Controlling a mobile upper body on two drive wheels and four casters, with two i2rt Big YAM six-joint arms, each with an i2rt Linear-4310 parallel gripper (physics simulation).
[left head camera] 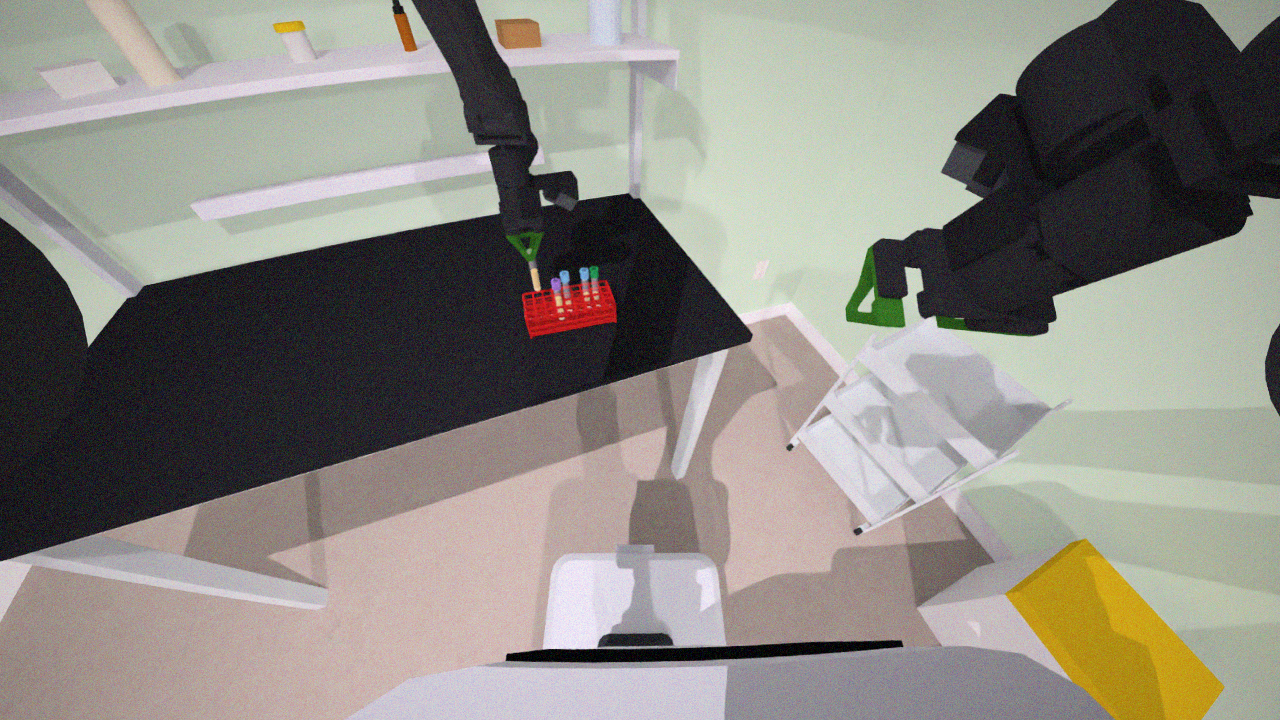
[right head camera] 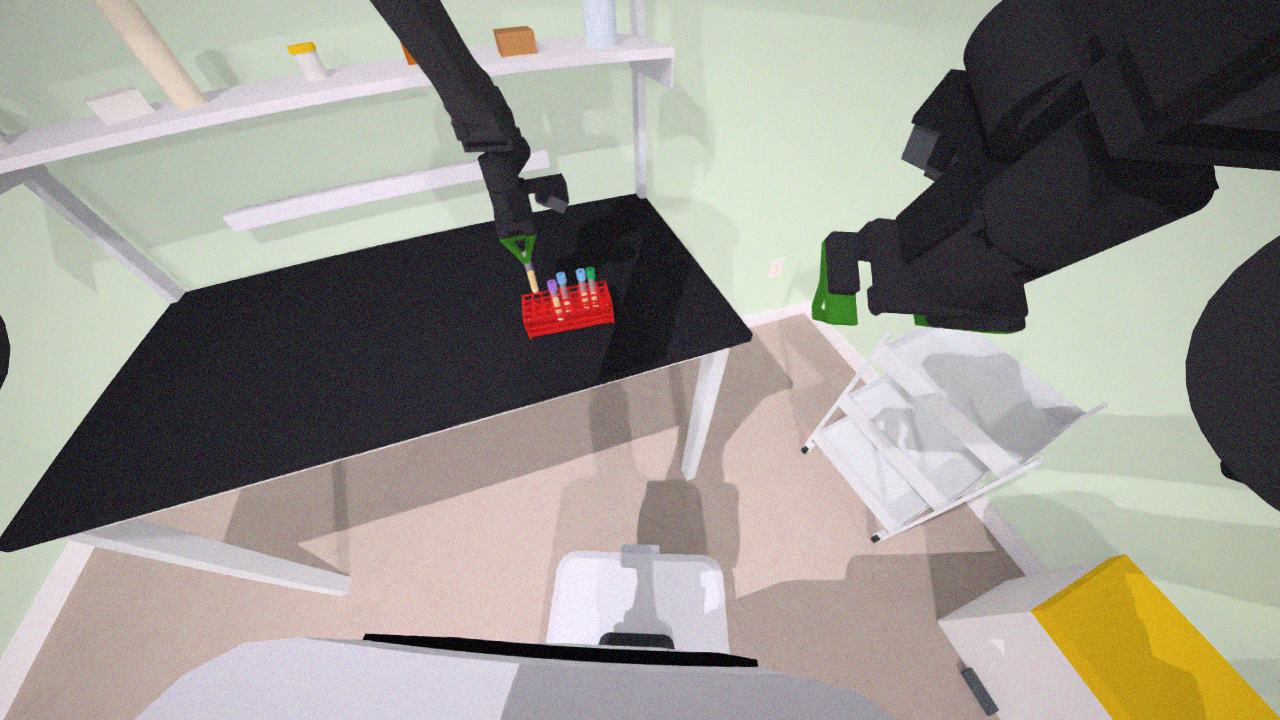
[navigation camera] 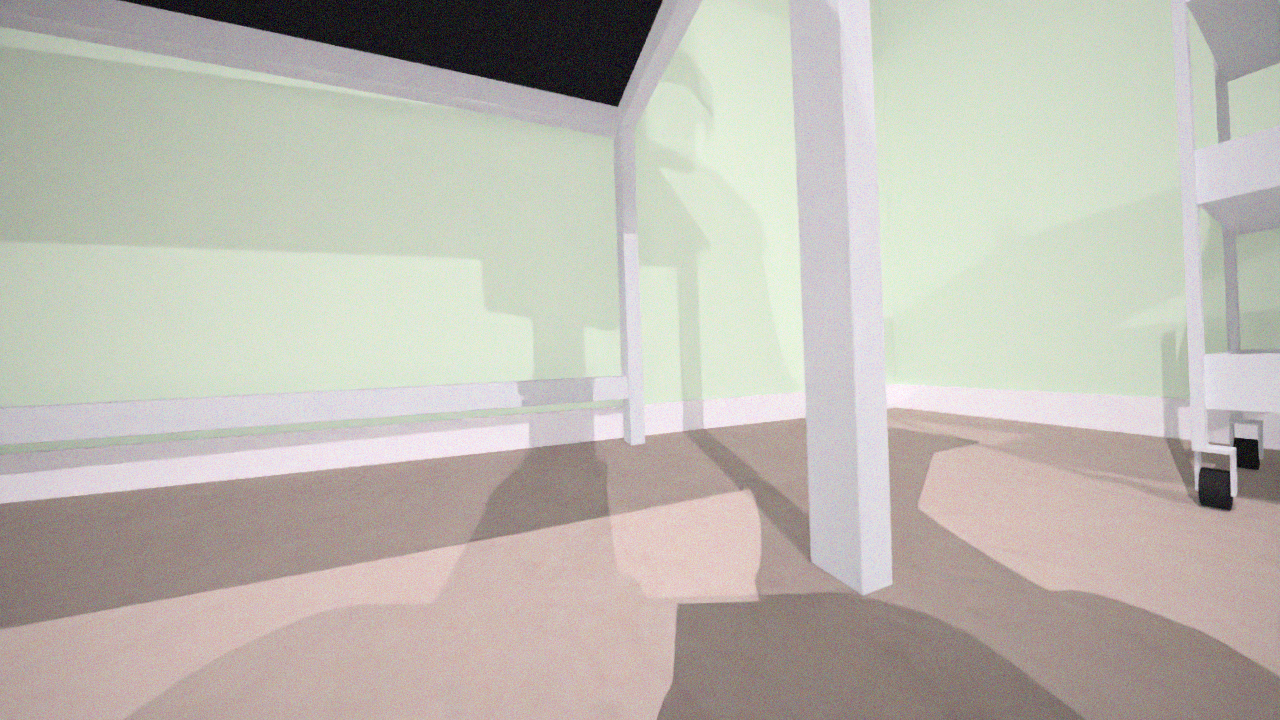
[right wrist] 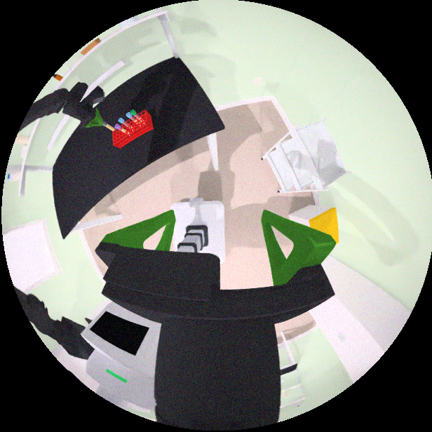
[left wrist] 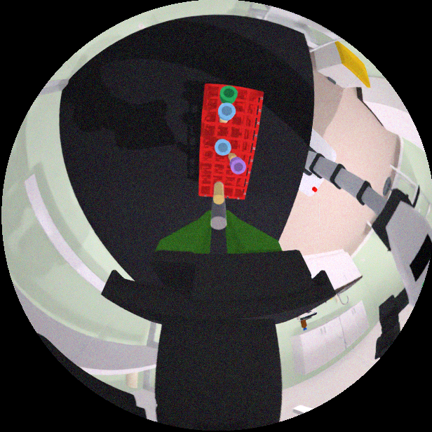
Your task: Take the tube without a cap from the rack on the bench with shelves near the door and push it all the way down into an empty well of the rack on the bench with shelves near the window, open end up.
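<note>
My left gripper [left head camera: 529, 259] [right head camera: 526, 262] [left wrist: 218, 214] [right wrist: 101, 123] is shut on the tube without a cap [left head camera: 536, 278] [right head camera: 532, 281] [left wrist: 218, 196] [right wrist: 109, 127], open end up. The tube's lower end hangs at the near-wall end of the red rack [left head camera: 572, 324] [right head camera: 571, 324] [left wrist: 201, 175] [right wrist: 134, 140]; whether it is over or inside a well I cannot tell. The rack holds a purple-capped tube [left head camera: 555, 283] [left wrist: 238, 166], a green-capped tube [left head camera: 594, 271] [left wrist: 228, 94] and two blue-capped tubes. My right gripper [right wrist: 218, 214] is open and empty, far from the bench.
The rack stands on the black bench [left head camera: 358, 358] [right head camera: 358, 358] with a shelf [left head camera: 358, 67] [right head camera: 358, 85] above. A white cart [left head camera: 917, 488] [right head camera: 930, 514] stands right of the bench. A yellow-topped box [left head camera: 1109, 626] [right head camera: 1154, 635] is at the lower right. A bench leg [navigation camera: 841, 313] stands close in the navigation view.
</note>
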